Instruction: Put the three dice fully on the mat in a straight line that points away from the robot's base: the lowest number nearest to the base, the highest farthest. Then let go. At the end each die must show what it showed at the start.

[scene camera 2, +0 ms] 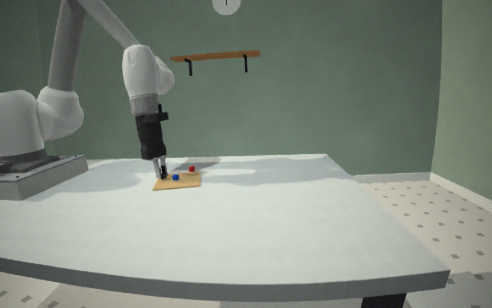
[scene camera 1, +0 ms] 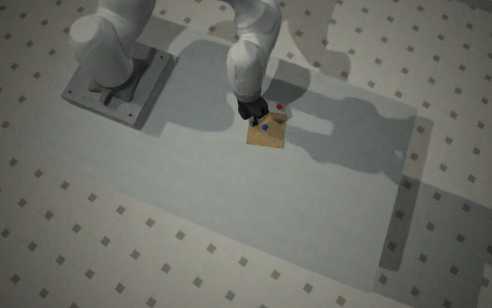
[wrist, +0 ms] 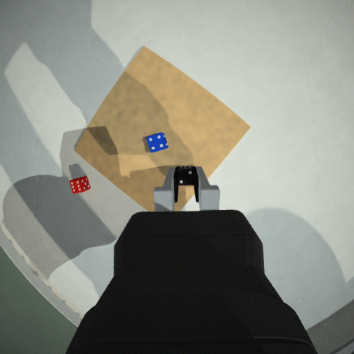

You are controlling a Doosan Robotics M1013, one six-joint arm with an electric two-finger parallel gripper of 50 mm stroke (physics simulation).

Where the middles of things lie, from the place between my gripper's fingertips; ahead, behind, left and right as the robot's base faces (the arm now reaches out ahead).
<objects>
Now: the tan mat [scene camera 1: 273,136] 5 cm ahead of my hand and 1 cm below it.
</objects>
